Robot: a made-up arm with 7 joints. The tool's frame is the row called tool.
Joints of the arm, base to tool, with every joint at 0 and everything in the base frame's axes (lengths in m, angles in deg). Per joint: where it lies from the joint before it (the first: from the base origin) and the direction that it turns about. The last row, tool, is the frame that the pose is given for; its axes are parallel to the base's.
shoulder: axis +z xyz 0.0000 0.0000 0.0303
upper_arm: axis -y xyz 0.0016 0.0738 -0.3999
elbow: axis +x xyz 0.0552 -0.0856 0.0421
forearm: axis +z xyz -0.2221 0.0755 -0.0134
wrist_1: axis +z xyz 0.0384 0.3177 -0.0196
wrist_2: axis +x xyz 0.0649 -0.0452 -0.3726
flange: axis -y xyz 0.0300 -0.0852 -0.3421
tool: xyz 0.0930 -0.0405 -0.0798
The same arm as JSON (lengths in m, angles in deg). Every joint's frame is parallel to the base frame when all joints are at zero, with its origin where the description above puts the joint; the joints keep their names.
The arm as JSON. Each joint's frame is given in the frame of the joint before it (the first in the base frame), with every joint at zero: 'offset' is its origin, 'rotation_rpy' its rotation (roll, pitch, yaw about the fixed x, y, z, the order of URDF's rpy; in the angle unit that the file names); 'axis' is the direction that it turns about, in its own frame. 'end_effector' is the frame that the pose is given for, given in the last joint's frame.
{
  "length_unit": "m",
  "angle_unit": "deg",
  "chain": [
    {
      "id": "shoulder",
      "offset": [
        0.0,
        0.0,
        0.0303
      ],
      "rotation_rpy": [
        0.0,
        0.0,
        0.0
      ],
      "axis": "+z"
    },
    {
      "id": "upper_arm",
      "offset": [
        0.0016,
        0.0738,
        -0.3999
      ],
      "rotation_rpy": [
        0.0,
        0.0,
        0.0
      ],
      "axis": "-y"
    },
    {
      "id": "elbow",
      "offset": [
        0.0552,
        -0.0856,
        0.0421
      ],
      "rotation_rpy": [
        0.0,
        0.0,
        0.0
      ],
      "axis": "+x"
    },
    {
      "id": "forearm",
      "offset": [
        -0.2221,
        0.0755,
        -0.0134
      ],
      "rotation_rpy": [
        0.0,
        0.0,
        0.0
      ],
      "axis": "+z"
    },
    {
      "id": "wrist_1",
      "offset": [
        0.0384,
        0.3177,
        -0.0196
      ],
      "rotation_rpy": [
        0.0,
        0.0,
        0.0
      ],
      "axis": "+z"
    },
    {
      "id": "wrist_2",
      "offset": [
        0.0649,
        -0.0452,
        -0.3726
      ],
      "rotation_rpy": [
        0.0,
        0.0,
        0.0
      ],
      "axis": "+x"
    },
    {
      "id": "flange",
      "offset": [
        0.03,
        -0.0852,
        -0.3421
      ],
      "rotation_rpy": [
        0.0,
        0.0,
        0.0
      ],
      "axis": "-y"
    }
  ],
  "end_effector": {
    "offset": [
      0.093,
      -0.0405,
      -0.0798
    ],
    "rotation_rpy": [
      0.0,
      0.0,
      0.0
    ]
  }
}

